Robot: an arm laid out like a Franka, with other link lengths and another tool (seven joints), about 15 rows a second.
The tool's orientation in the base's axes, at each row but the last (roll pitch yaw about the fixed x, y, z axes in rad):
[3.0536, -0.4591, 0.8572]
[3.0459, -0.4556, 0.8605]
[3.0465, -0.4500, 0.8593]
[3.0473, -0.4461, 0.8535]
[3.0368, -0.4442, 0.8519]
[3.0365, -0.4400, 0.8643]
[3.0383, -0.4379, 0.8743]
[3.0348, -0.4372, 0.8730]
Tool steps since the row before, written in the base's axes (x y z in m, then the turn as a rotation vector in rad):
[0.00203, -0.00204, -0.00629, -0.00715, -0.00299, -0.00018]
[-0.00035, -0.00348, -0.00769, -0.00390, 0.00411, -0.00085]
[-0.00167, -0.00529, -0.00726, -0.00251, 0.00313, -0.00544]
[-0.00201, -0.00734, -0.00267, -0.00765, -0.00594, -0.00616]
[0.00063, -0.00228, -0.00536, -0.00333, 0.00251, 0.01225]
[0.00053, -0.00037, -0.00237, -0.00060, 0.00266, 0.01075]
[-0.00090, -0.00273, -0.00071, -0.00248, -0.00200, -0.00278]
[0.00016, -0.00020, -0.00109, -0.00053, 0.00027, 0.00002]
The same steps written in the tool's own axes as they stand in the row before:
[-0.00298, 0.00237, 0.00577, -0.00630, -0.00318, -0.00321]
[-0.00596, 0.00146, 0.00581, 0.00014, -0.00571, 0.00047]
[-0.00775, 0.00177, 0.00451, -0.00171, -0.00442, 0.00482]
[-0.00733, 0.00335, -0.00023, -0.01123, -0.00199, 0.00127]
[-0.00348, 0.00152, 0.00446, 0.00499, -0.00297, -0.01157]
[-0.00095, 0.00041, 0.00223, 0.00606, -0.00122, -0.00921]
[-0.00272, 0.00111, -0.00038, -0.00401, -0.00074, 0.00112]
[-0.00051, 0.00015, 0.00099, -0.00011, -0.00057, -0.00014]

